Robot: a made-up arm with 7 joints.
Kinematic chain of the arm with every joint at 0, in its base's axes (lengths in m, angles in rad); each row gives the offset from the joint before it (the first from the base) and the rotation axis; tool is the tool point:
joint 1: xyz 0 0 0.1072 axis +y
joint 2: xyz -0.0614 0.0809 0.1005 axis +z
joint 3: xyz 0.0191 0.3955 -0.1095 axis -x
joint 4: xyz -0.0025 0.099 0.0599 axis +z
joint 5: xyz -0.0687 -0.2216 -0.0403 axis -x
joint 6: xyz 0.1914 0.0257 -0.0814 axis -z
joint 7: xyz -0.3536 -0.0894 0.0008 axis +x
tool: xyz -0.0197 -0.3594 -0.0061
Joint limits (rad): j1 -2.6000..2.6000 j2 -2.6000..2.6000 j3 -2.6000..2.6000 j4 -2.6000..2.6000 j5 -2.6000..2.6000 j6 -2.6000..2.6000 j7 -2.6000..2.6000
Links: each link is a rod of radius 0.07 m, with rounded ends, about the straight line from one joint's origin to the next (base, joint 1, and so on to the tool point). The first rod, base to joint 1, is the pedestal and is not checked.
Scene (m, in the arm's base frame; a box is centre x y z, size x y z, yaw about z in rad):
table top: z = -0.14
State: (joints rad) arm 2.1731 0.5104 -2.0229 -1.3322 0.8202 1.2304 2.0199
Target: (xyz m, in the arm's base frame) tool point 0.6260 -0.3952 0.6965
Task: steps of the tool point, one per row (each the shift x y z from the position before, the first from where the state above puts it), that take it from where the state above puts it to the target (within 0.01 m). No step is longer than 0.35 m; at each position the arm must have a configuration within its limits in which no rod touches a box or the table.
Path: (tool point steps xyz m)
1: 0.1187 -0.2474 0.1661
2: 0.0511 -0.3050 0.0896
3: -0.0190 -0.3199 -0.0044
4: -0.0816 -0.2887 -0.1005

